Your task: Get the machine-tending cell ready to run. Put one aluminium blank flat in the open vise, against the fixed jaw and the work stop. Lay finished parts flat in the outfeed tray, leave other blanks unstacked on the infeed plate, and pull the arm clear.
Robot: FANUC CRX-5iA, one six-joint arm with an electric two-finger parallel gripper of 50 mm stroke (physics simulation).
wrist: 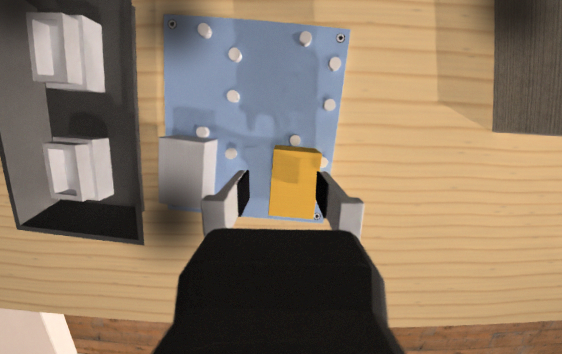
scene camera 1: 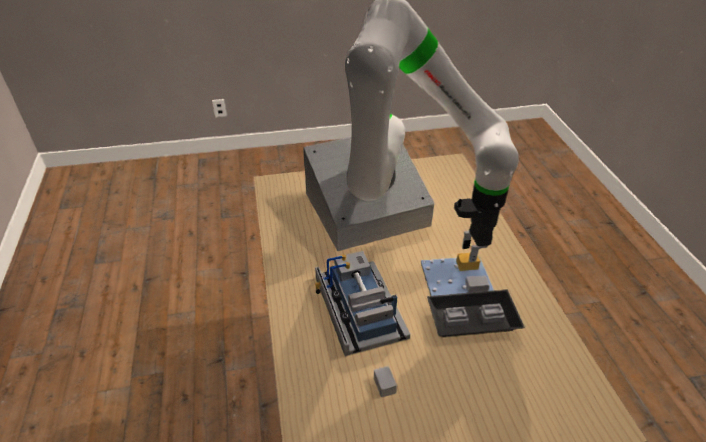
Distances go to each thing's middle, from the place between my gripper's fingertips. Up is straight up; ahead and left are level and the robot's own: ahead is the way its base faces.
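Labels:
Yellow block [wrist: 294,169]: from my hand, 10 mm to the left, 10 mm behind, 40 mm below. Going by their middles, yellow block nearest to my hand of the things named here. Dark outfeed tray [scene camera 1: 473,301]: from my hand, 30 mm to the right, 200 mm ahead, 50 mm below.

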